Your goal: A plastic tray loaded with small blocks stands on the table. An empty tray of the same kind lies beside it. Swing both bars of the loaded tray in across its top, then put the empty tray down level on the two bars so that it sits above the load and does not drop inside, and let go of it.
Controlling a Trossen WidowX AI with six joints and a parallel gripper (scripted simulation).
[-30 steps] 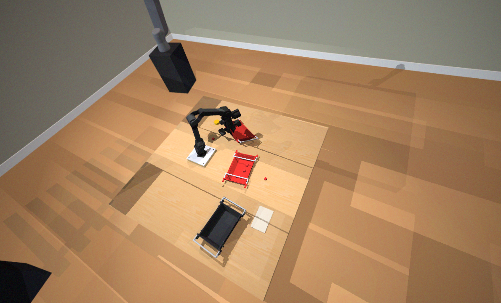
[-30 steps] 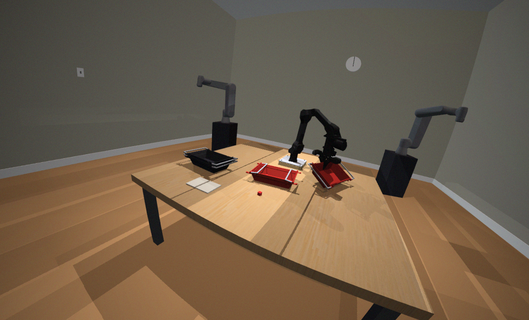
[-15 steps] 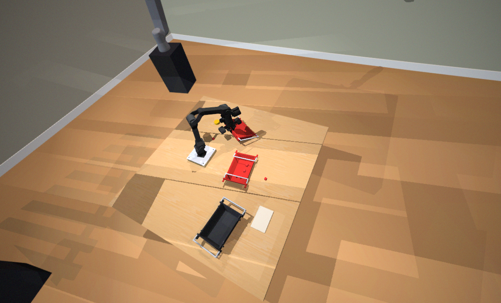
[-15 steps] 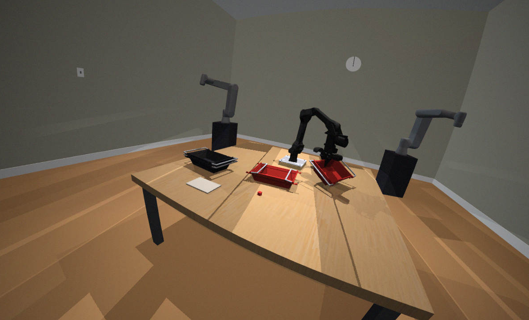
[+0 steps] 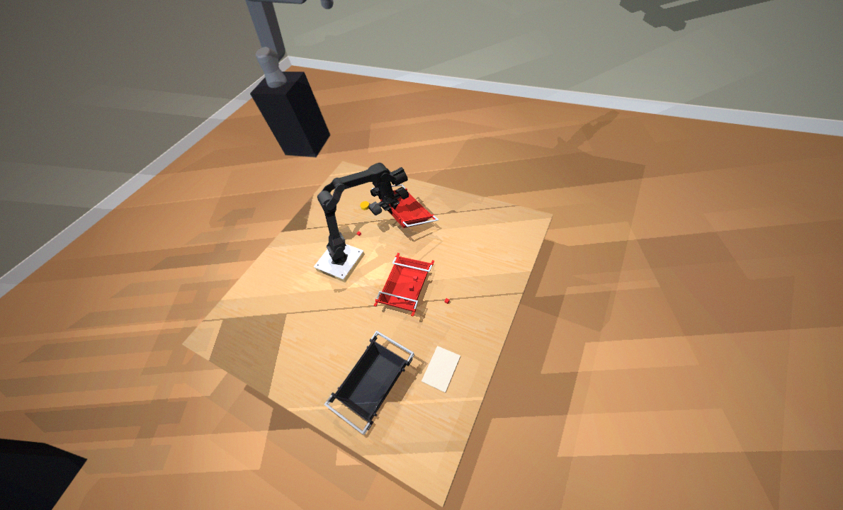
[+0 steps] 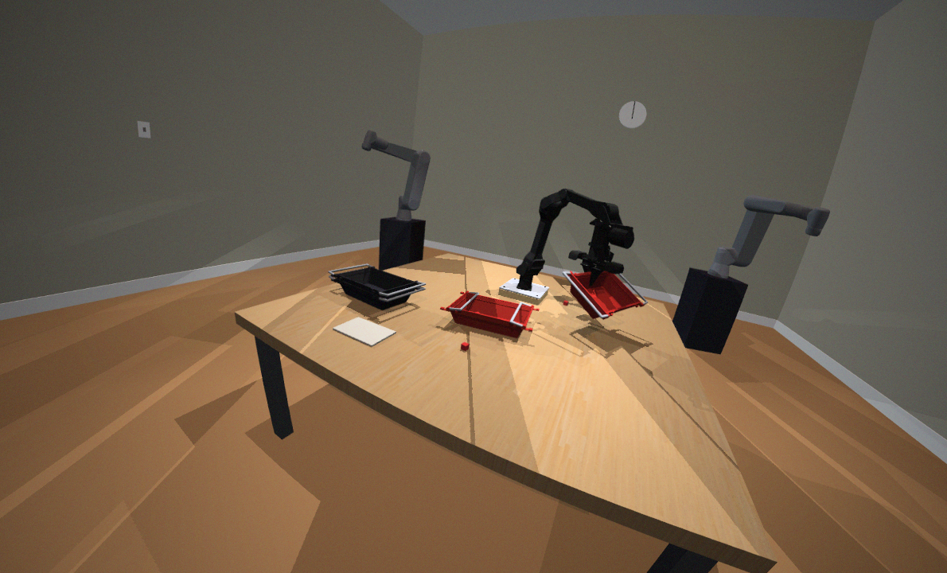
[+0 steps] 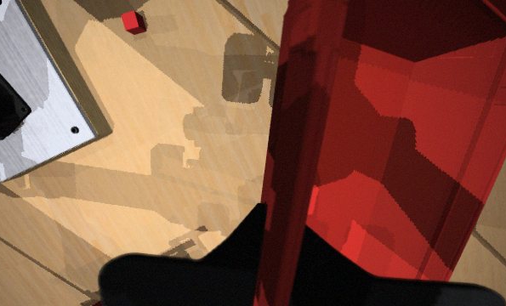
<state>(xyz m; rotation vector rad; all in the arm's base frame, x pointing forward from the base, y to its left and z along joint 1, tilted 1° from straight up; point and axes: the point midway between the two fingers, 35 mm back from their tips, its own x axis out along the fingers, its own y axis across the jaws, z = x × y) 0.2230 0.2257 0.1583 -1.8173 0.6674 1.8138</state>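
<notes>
My gripper tip is 60 mm to the right of the red tray and 50 mm short of it. The rest, counted from my gripper tip: yellow disc 240 mm behind, 150 mm to the left, 140 mm below; then white card 620 mm to the right, 370 mm ahead, 150 mm below.
</notes>
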